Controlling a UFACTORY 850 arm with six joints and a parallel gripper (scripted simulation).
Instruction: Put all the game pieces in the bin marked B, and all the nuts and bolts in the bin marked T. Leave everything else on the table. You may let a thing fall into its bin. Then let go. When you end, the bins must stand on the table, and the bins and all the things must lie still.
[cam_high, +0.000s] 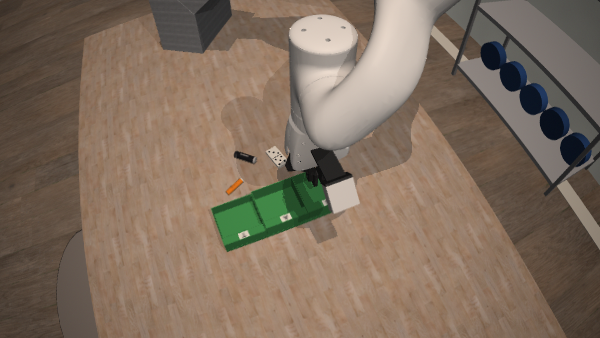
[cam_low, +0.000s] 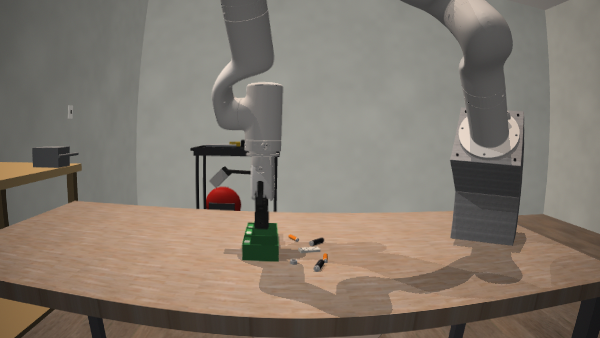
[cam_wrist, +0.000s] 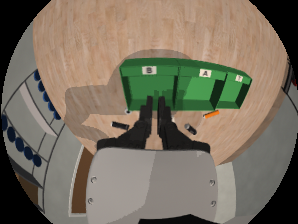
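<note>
Now: the grey nut 8 cm below my hand, 8 cm behind it and 5 cm to the left of it. From my hand the other things lie so: orange battery (15 cm to the right, 8 cm below, 6 cm behind); then green three-compartment bin row (7 cm to the right, 7 cm below, 1 cm ahead); then white domino (11 cm behind, 8 cm below, 5 cm to the right).
</note>
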